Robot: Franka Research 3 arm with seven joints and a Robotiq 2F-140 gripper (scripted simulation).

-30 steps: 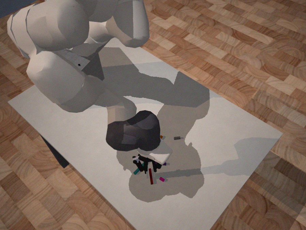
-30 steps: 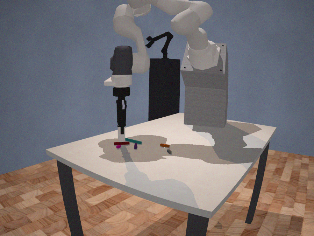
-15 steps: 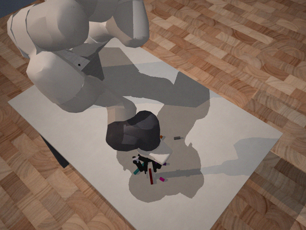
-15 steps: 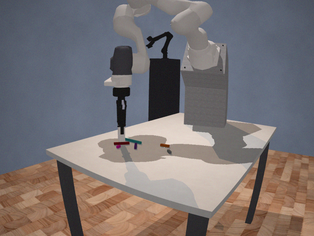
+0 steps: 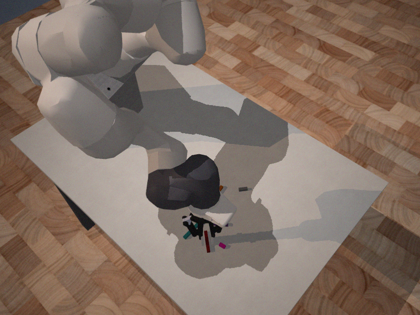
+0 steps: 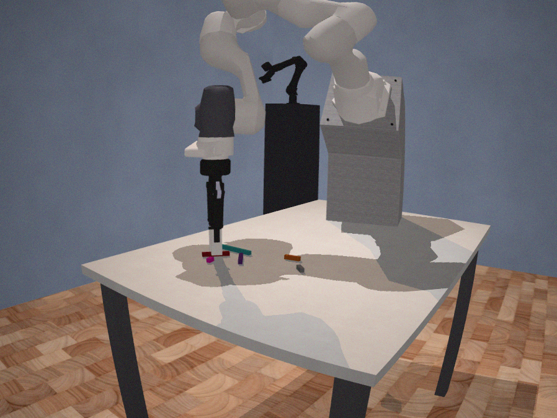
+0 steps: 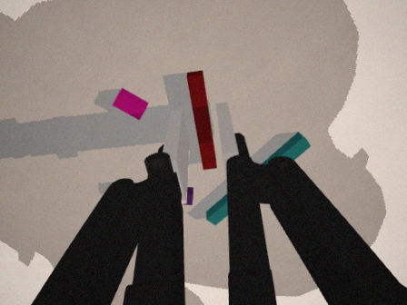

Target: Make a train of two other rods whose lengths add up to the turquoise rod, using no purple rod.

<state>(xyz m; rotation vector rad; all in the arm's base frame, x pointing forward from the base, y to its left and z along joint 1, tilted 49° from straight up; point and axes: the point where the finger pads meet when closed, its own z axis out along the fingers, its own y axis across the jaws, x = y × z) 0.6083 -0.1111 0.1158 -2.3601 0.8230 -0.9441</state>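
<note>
The red rod lies 40 mm below my hand. The rest, counted from my hand: magenta rod (40 mm ahead, 30 mm to the left, 40 mm below); turquoise rod (60 mm behind, 40 mm below); purple rod (20 mm behind, 70 mm to the left, 40 mm below).
</note>
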